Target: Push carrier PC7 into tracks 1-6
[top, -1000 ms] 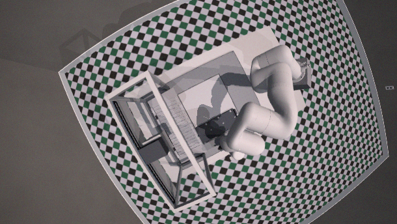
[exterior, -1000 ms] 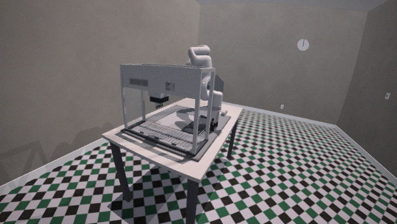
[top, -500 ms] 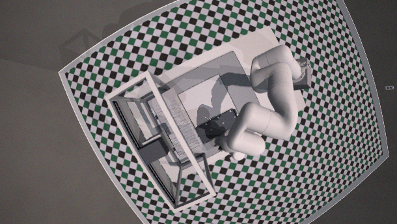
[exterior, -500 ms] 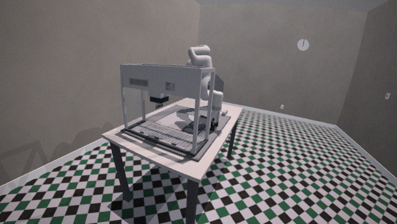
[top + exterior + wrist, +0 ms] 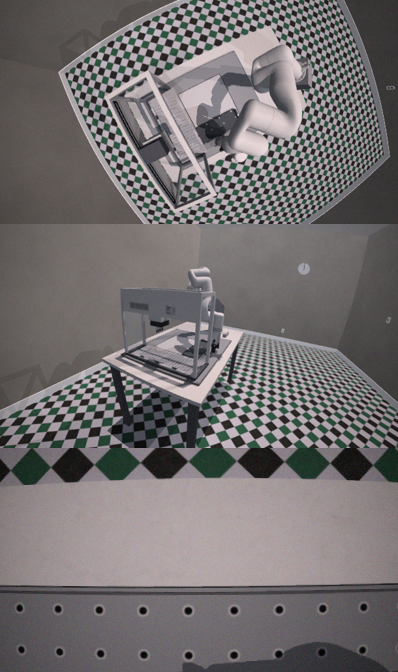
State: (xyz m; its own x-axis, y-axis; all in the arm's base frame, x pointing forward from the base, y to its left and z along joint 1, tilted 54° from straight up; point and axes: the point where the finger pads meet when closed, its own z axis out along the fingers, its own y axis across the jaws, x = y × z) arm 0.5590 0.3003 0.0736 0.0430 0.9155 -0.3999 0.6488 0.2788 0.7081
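Now: the carrier PC7 140 mm to the right of my hand, 20 mm below it and 10 mm behind it.
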